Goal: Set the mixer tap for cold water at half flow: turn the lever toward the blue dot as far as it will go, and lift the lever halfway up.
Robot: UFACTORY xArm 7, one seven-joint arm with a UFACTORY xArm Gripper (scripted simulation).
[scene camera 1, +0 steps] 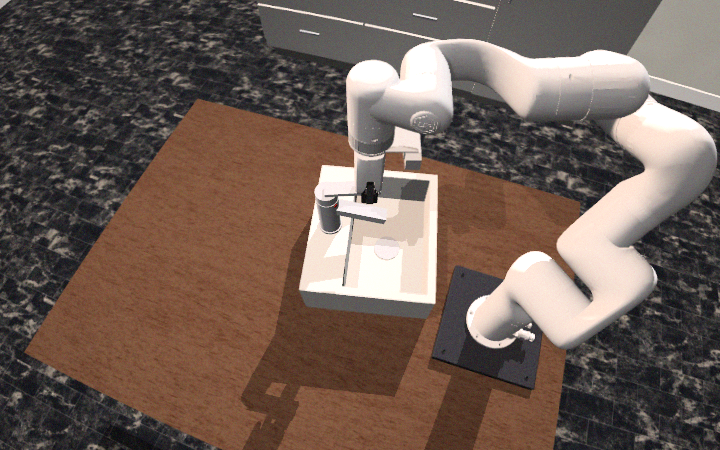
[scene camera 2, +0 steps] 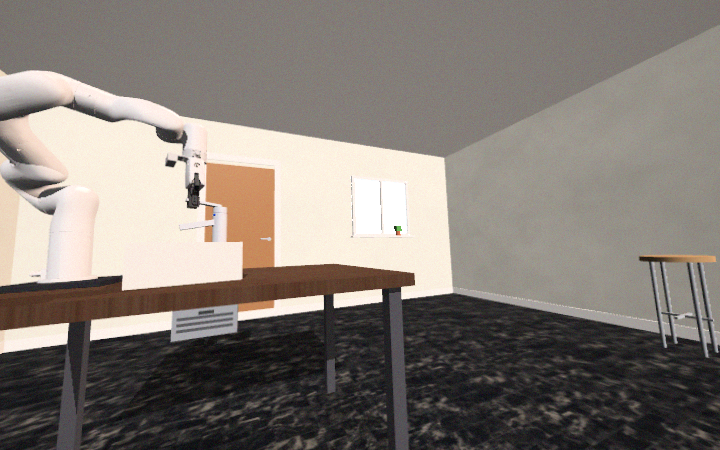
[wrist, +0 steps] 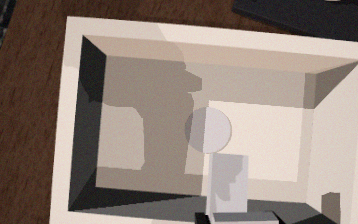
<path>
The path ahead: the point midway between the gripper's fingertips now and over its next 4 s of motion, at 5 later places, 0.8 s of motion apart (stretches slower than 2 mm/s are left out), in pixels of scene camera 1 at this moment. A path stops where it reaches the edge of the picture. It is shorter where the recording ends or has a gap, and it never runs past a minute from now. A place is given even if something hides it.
My gripper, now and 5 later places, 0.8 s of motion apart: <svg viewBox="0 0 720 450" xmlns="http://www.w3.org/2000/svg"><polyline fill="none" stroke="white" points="369,194 363,176 360,172 357,168 357,156 357,147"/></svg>
</path>
